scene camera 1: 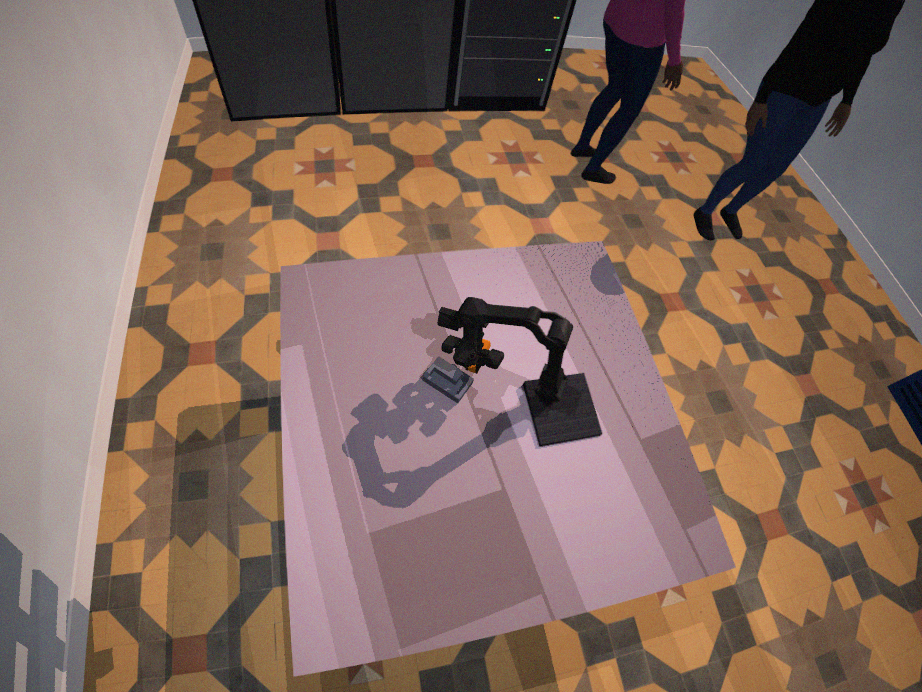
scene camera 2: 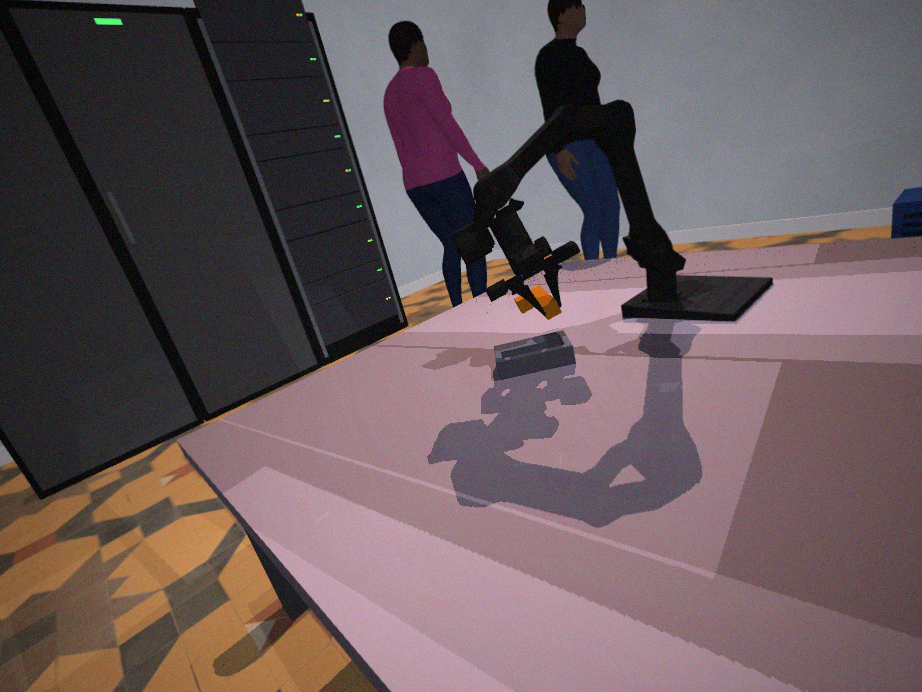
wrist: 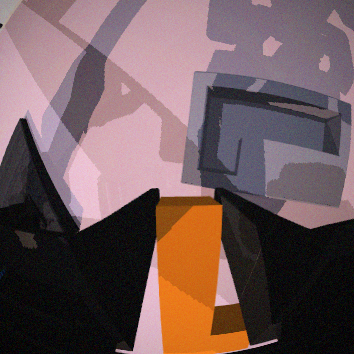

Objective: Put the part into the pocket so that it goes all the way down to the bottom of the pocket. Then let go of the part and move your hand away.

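Places are measured from the arm's base along level axes (x ahead, y left, z up), in centimetres.
Pixels of known places: gripper, fingertip midpoint: (scene camera 1: 472, 371) (scene camera 2: 552, 311) (wrist: 186, 195); arm's base at its link origin: (scene camera 1: 548, 394) (scene camera 2: 662, 296) (wrist: 32, 220).
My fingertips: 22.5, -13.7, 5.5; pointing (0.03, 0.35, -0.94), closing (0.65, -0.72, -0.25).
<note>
For each thing: its top centre in the pictures, then the offset to it from my fingertips, as dx, dy, dz. Level surfaces: height alone.
- orange L-shaped part at its top centre: (wrist: 204, 319) (scene camera 2: 534, 292) (scene camera 1: 476, 350) -3.0, -5.0, +3.1
- blue-grey pocket block at its top centre: (wrist: 278, 138) (scene camera 2: 530, 345) (scene camera 1: 448, 377) +6.7, -2.2, -4.2
- pink table at its surface level: dz -7.9
The orange L-shaped part (scene camera 1: 486, 344) (scene camera 2: 537, 296) (wrist: 190, 270) is between the fingers of my gripper (scene camera 2: 552, 309) (wrist: 186, 195), which is shut on it. It is held above the table, apart from the blue-grey pocket block (scene camera 1: 459, 393) (scene camera 2: 536, 364) (wrist: 193, 125). In scene camera 1 the part is up and right of the block; in scene camera 2 it is above and behind it. The block lies flat. In the wrist view its L-shaped pocket (wrist: 280, 125) shows its floor and sits up and right of the part. The fingers partly hide the part.
The arm's black base plate (scene camera 1: 566, 417) (scene camera 2: 714, 294) stands right of the block on the pink table (scene camera 1: 454, 566) (scene camera 2: 521, 633). The arm's shadow falls across the table beside the block. Dark cabinets (scene camera 1: 394, 52) (scene camera 2: 111, 186) and two people stand beyond the table.
</note>
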